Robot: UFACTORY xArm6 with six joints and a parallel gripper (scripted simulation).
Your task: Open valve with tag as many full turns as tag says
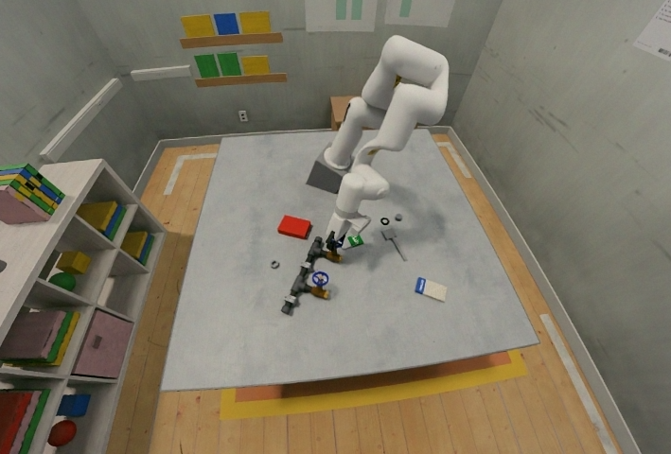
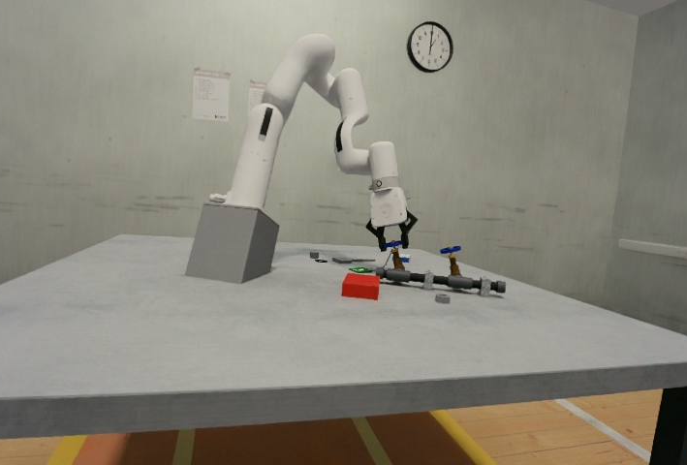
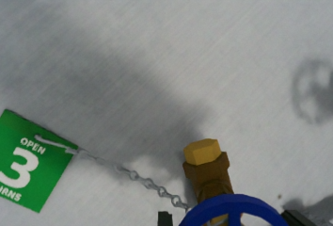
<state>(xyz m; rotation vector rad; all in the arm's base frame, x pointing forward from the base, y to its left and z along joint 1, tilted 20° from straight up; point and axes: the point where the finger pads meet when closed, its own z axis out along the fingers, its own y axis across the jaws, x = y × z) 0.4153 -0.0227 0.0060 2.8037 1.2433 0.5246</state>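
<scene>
My hand is 9 cm to the right of the green tag, 9 cm above it and 6 cm past it. Round my hand: grey nut 24 cm to the right, 9 cm below, 4 cm ahead; red block 17 cm to the right, 13 cm behind, 8 cm below; grey flat tool 25 cm to the left, 9 cm below, 5 cm behind.
</scene>
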